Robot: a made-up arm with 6 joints. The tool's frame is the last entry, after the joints.
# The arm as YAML. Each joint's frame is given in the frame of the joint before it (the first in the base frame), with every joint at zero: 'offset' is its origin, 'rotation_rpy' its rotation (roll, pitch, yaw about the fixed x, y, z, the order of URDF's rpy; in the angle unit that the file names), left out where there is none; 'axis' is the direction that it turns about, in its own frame. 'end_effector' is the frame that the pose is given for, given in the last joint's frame.
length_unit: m
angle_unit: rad
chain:
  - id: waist
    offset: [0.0, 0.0, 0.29]
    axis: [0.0, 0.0, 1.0]
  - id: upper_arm
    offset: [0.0, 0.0, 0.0]
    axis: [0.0, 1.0, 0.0]
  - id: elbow
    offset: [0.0, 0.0, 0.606]
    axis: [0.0, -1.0, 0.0]
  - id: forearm
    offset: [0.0, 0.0, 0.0]
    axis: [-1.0, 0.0, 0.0]
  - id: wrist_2
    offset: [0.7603, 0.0, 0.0]
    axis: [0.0, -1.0, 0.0]
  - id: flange
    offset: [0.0, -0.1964, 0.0]
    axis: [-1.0, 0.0, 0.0]
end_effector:
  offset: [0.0, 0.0, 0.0]
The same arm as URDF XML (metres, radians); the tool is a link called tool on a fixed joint. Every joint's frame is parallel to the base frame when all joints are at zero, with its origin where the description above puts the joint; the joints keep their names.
<robot name="arm">
<joint name="tool_fixed" type="fixed"><parent link="link6"/><child link="tool"/><origin xyz="0 0 0"/></joint>
<joint name="flange" type="continuous"><parent link="link5"/><child link="link6"/><origin xyz="0 -0.1964 0"/><axis xyz="-1 0 0"/></joint>
<joint name="wrist_2" type="continuous"><parent link="link4"/><child link="link5"/><origin xyz="0.7603 0 0"/><axis xyz="0 -1 0"/></joint>
<joint name="forearm" type="continuous"><parent link="link3"/><child link="link4"/><origin xyz="0 0 0"/><axis xyz="-1 0 0"/></joint>
<joint name="elbow" type="continuous"><parent link="link2"/><child link="link3"/><origin xyz="0 0 0.606"/><axis xyz="0 -1 0"/></joint>
<joint name="upper_arm" type="continuous"><parent link="link1"/><child link="link2"/><origin xyz="0 0 0"/><axis xyz="0 1 0"/></joint>
<joint name="waist" type="continuous"><parent link="base"/><child link="link1"/><origin xyz="0 0 0.29"/><axis xyz="0 0 1"/></joint>
<link name="base"/>
<link name="link1"/>
<link name="link2"/>
<link name="link3"/>
<link name="link4"/>
<link name="link5"/>
<link name="link6"/>
<link name="tool"/>
</robot>

